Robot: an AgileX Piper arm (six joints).
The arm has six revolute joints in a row. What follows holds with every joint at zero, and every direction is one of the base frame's. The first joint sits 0.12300 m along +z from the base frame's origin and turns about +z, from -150.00 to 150.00 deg. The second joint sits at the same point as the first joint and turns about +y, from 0.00 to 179.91 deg. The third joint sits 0.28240 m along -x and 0.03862 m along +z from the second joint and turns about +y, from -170.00 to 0.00 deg. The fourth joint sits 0.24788 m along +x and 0.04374 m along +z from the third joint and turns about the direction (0.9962, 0, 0.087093), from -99.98 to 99.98 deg. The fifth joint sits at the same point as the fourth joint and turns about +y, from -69.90 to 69.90 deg. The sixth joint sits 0.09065 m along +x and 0.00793 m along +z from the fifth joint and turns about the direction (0.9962, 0, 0.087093), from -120.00 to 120.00 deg. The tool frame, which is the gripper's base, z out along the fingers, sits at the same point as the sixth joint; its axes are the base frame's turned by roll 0.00, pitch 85.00 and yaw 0.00 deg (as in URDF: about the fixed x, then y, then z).
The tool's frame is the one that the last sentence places.
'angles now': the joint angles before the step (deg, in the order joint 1, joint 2, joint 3, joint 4, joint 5, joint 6). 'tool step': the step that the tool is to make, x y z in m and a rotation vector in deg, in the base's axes. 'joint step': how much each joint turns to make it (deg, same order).
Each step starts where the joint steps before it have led.
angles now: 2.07 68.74 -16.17 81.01 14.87 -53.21
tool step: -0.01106 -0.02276 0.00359 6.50 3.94 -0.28
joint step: -15.04 -1.95 -0.01 -12.42 15.78 6.30
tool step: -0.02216 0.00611 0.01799 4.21 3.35 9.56
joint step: -4.90 -6.45 -1.52 -13.19 17.21 7.51
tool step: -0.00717 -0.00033 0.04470 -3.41 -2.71 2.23
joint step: -0.39 -8.57 -7.54 -10.30 8.85 11.22
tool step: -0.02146 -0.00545 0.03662 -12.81 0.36 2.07
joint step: 2.02 -7.78 -7.62 -17.36 7.85 10.75
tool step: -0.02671 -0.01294 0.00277 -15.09 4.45 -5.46
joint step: 5.99 -6.14 -0.71 -21.32 3.76 15.08
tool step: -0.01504 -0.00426 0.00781 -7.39 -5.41 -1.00
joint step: 5.85 -5.83 0.06 -9.65 -0.74 6.88
